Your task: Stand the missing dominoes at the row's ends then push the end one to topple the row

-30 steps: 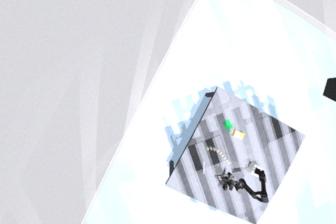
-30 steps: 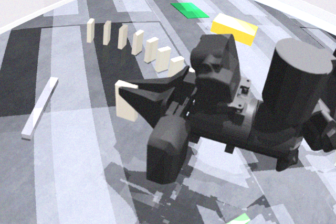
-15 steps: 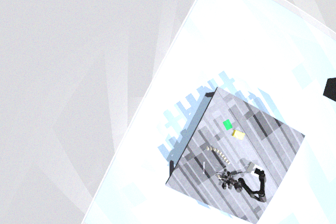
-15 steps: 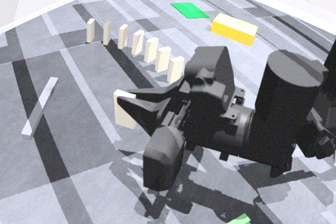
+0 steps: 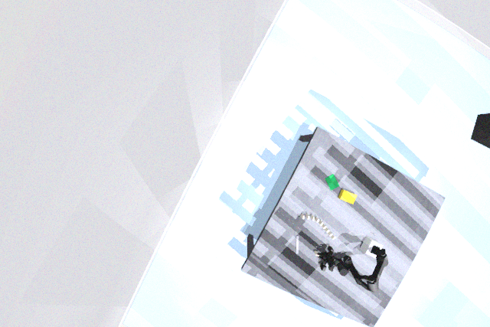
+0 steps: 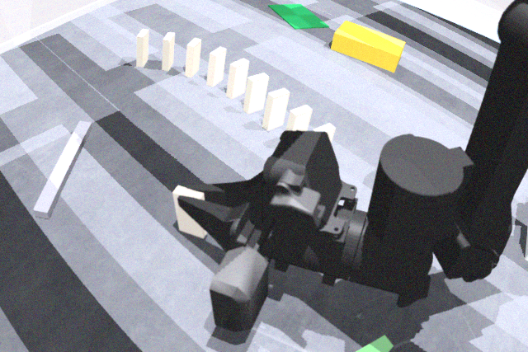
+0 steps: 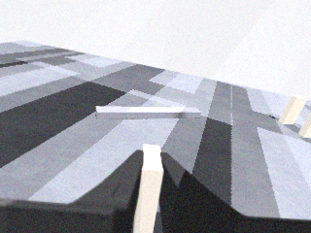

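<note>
The white flat bar lies 15 cm ahead of my gripper tip and 4 cm below it. Round my gripper tip: yellow block 7 cm behind, 50 cm to the right, 3 cm below; pale green piece 19 cm behind, 6 cm to the left, 4 cm below; green patch 9 cm ahead, 56 cm to the right, 5 cm below.
</note>
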